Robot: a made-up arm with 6 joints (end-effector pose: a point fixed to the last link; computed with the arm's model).
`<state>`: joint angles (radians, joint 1 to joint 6).
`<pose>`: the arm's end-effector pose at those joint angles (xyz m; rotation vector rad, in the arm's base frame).
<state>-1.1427 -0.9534 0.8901 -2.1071 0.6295 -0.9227</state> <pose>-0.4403 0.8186 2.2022 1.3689 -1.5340 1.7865</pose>
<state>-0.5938 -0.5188 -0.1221 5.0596 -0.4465 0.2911</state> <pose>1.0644 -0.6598 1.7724 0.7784 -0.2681 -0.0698</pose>
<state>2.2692 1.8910 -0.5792 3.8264 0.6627 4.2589</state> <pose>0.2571 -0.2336 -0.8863 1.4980 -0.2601 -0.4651</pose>
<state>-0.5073 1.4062 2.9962 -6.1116 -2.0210 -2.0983</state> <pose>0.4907 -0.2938 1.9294 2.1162 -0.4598 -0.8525</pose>
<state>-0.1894 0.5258 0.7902 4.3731 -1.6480 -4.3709</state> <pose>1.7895 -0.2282 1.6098 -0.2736 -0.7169 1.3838</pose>
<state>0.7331 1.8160 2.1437 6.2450 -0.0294 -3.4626</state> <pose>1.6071 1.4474 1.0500 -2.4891 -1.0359 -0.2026</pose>
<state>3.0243 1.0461 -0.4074 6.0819 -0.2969 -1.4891</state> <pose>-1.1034 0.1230 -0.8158 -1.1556 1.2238 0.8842</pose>
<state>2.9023 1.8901 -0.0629 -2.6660 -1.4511 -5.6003</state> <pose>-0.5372 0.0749 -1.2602 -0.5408 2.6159 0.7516</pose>
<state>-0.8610 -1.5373 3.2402 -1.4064 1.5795 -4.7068</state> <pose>-0.0935 -0.0728 -0.9876 -0.7864 1.6410 -1.7560</pose>
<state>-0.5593 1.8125 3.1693 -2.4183 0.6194 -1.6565</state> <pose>0.7139 -0.5013 1.8596 -1.8444 0.3998 -1.4620</pose>
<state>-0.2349 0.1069 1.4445 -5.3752 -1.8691 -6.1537</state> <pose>0.3554 -0.1780 2.4389 -0.0228 0.5704 -1.1126</pose>
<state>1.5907 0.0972 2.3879 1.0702 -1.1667 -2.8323</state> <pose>0.1149 -0.9085 1.9974 -2.5055 -0.3403 -0.7814</pose>
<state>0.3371 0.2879 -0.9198 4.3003 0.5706 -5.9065</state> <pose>1.0929 0.3201 -0.3864 0.8144 0.7934 -1.1024</pose>
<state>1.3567 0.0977 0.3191 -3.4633 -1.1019 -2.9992</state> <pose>0.3820 1.5976 1.7022 1.0001 -0.9224 0.9135</pose>
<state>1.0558 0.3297 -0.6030 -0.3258 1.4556 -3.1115</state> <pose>0.8032 1.3417 0.0231 -2.5679 -0.9878 -0.5567</pose>
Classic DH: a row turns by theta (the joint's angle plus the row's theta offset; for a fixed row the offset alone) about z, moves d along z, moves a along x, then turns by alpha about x. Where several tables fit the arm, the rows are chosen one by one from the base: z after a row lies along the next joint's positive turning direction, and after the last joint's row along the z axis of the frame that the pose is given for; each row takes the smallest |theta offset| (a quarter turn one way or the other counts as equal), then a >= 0, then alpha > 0; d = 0 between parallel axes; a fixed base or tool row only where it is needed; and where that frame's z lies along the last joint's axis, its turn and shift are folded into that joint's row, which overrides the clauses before.
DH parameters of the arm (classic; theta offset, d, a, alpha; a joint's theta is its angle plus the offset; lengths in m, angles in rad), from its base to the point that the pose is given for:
joint 1: 0 0.43 0.19 -1.5708
joint 2: -1.5708 0 0.58 3.1416
joint 3: 0 0 0.27 -1.5708
joint 4: 0 -1.46 0 1.5708
joint 5: 0 0 0 -1.5708
joint 6: 1.5708 -0.12 0 1.5708
tool (fixed): -1.5708 0 0 0

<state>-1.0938 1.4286 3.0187 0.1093 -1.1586 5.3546</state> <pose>0.2530 -0.5158 2.0169 0.5480 -0.8792 -0.8992</pose>
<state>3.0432 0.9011 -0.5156 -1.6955 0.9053 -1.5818</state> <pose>-1.1207 0.2047 -0.6862 0.9303 1.4897 0.4792</pose>
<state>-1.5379 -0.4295 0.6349 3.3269 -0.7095 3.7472</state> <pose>0.0275 -0.3968 2.4819 -1.9316 -0.9164 -1.5735</pose>
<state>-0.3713 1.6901 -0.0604 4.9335 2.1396 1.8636</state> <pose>0.7134 -0.3836 -1.0641 -1.8870 1.4362 -1.4405</pose>
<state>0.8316 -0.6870 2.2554 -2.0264 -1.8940 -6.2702</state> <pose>-1.1770 -1.1394 0.8460 -1.3387 -1.4164 1.9559</pose>
